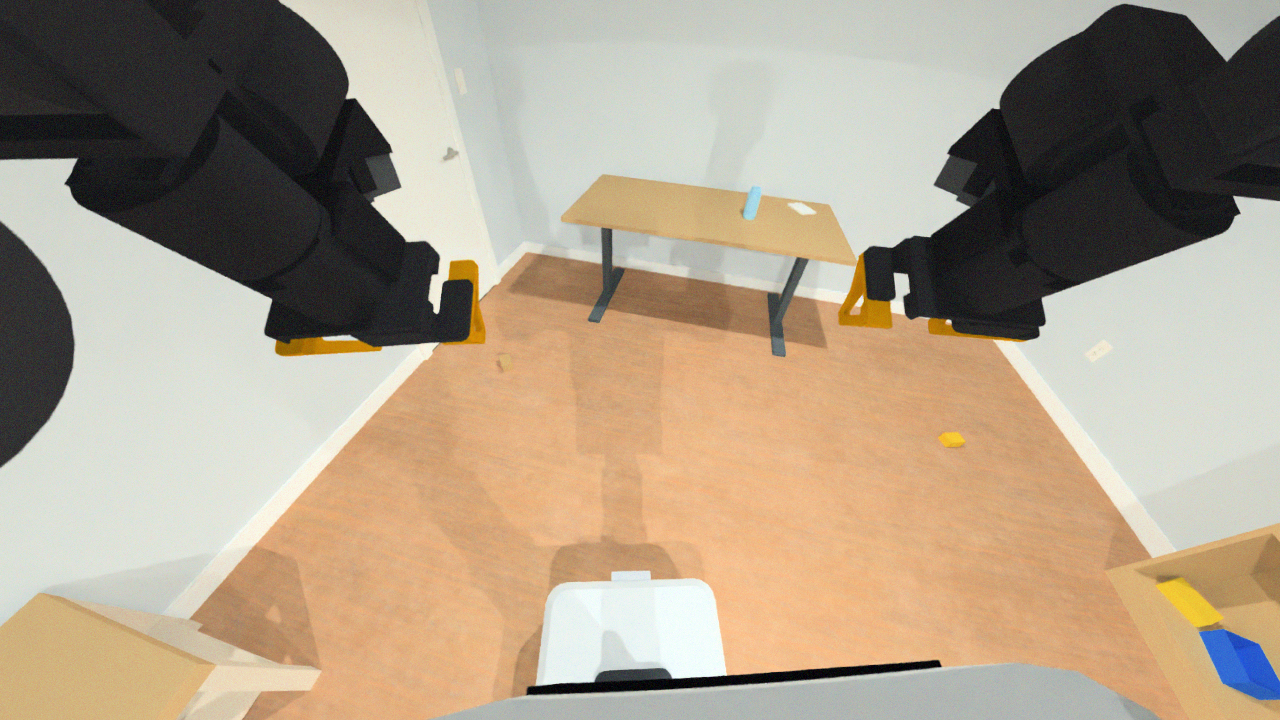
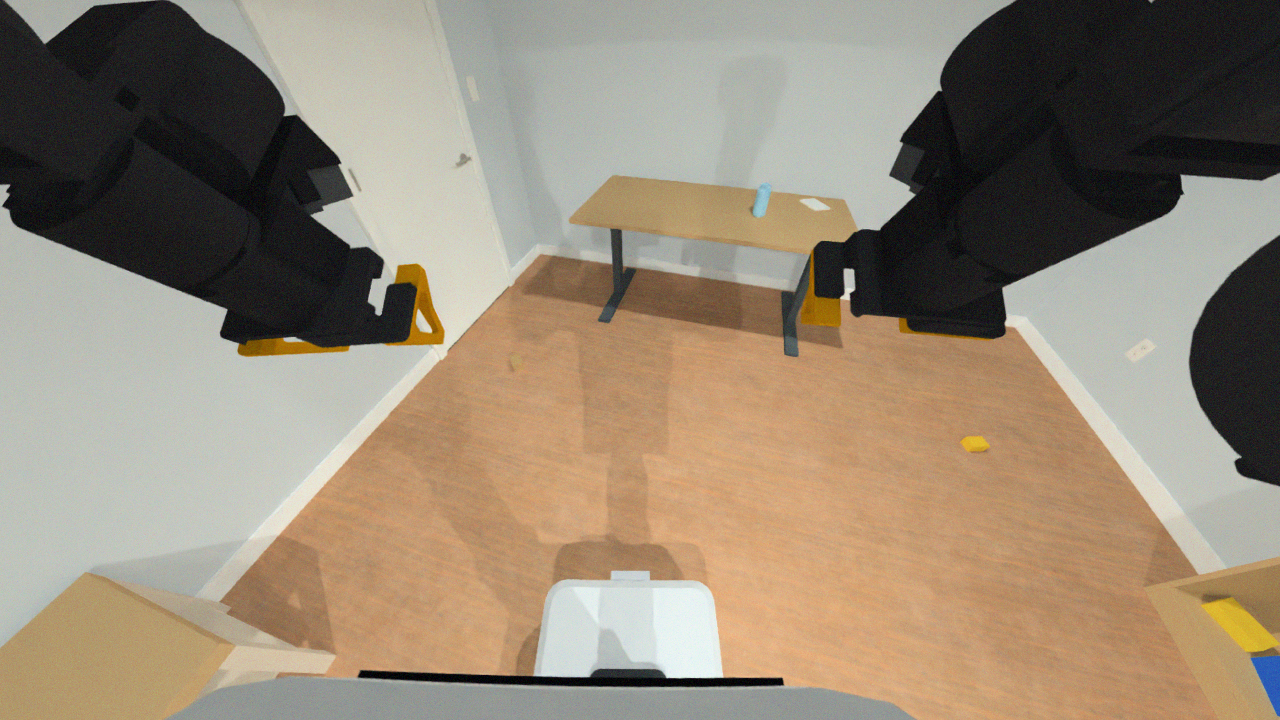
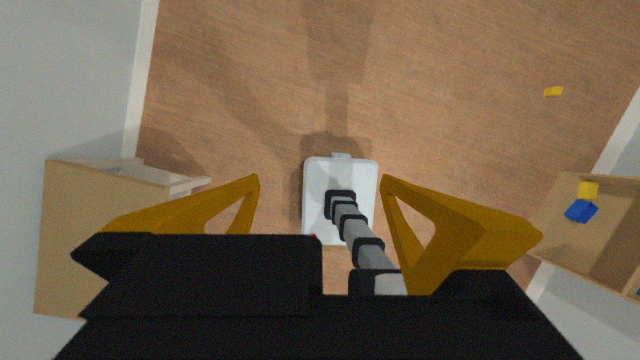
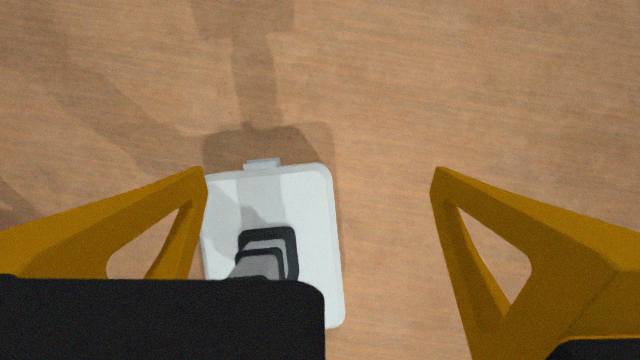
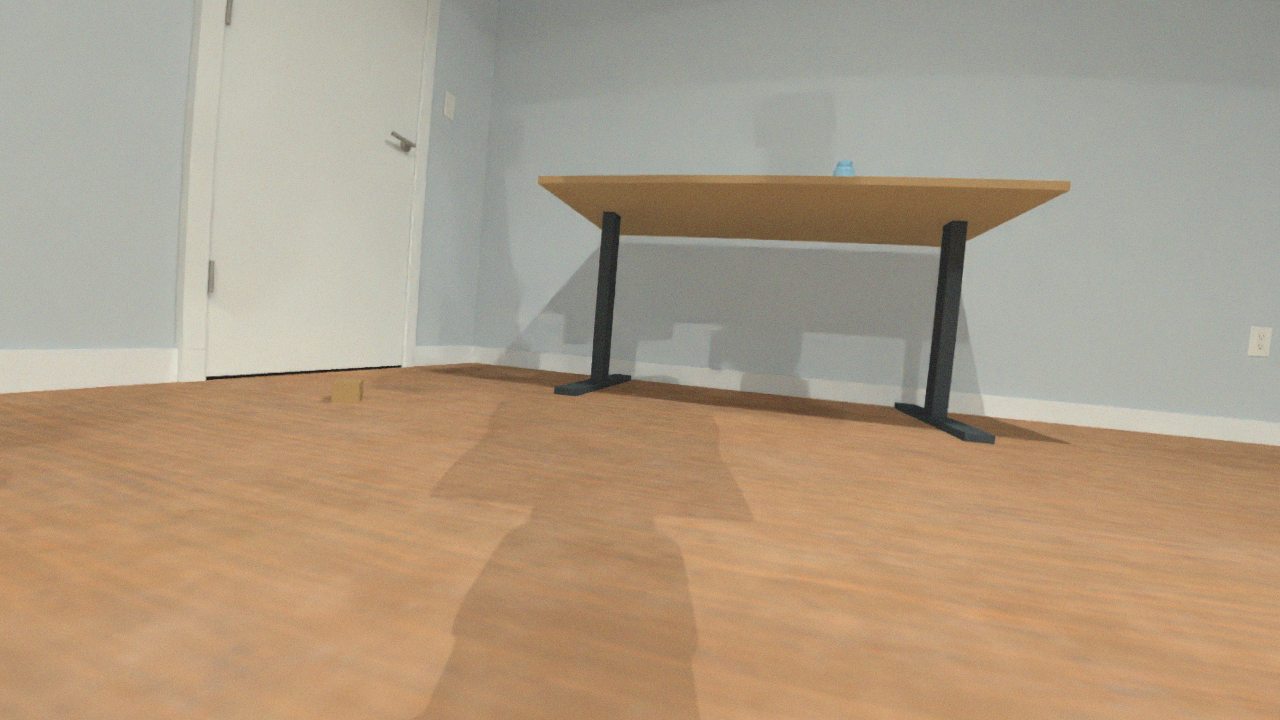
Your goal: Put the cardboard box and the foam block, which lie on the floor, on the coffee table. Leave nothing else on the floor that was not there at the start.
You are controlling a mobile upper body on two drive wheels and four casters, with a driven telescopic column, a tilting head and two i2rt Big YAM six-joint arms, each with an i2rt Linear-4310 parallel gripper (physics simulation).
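Places are measured from the left arm's base along level axes (x ahead, y left, z up), in centimetres.
Pixels of known places: left gripper, fingertip midpoint: (image 1: 432,340) (image 2: 395,341) (image 3: 319,180); right gripper, fingertip midpoint: (image 1: 885,323) (image 2: 851,321) (image 4: 318,179).
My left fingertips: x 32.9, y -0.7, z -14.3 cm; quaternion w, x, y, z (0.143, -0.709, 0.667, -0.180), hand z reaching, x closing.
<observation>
For each thing: its top centre in the pictures, then the offset to it from my left fingertips.
- small tan block, top centre: (image 5: 348,380) (image 1: 505,359) (image 2: 516,359) dx +115.3, dy +49.2, dz -121.6 cm
- blue bottle, top centre: (image 5: 844,162) (image 2: 765,184) (image 1: 756,187) dx +164.8, dy -90.2, dz -38.1 cm
A small tan block (image 1: 505,362) (image 2: 515,362) (image 5: 347,390), which looks like the cardboard box, lies on the floor near the door. A small yellow block (image 1: 951,439) (image 2: 974,444) (image 3: 553,91), which looks like the foam block, lies on the floor toward the right wall. A light wood piece with pale legs (image 1: 98,662) (image 2: 116,644) (image 3: 90,225) stands at the lower left; I cannot tell whether it is the coffee table. My left gripper (image 1: 384,344) (image 2: 358,347) (image 3: 319,180) and right gripper (image 1: 921,326) (image 2: 881,324) (image 4: 319,171) are open and empty, high above the floor, far from both blocks.
A long black-legged table (image 1: 662,205) (image 2: 671,201) (image 5: 760,210) stands at the far wall, bearing a blue bottle (image 1: 752,203) and a white sheet (image 1: 801,208). A wooden shelf unit (image 1: 1145,626) at the lower right holds yellow (image 1: 1188,601) and blue (image 1: 1239,662) pieces.
</observation>
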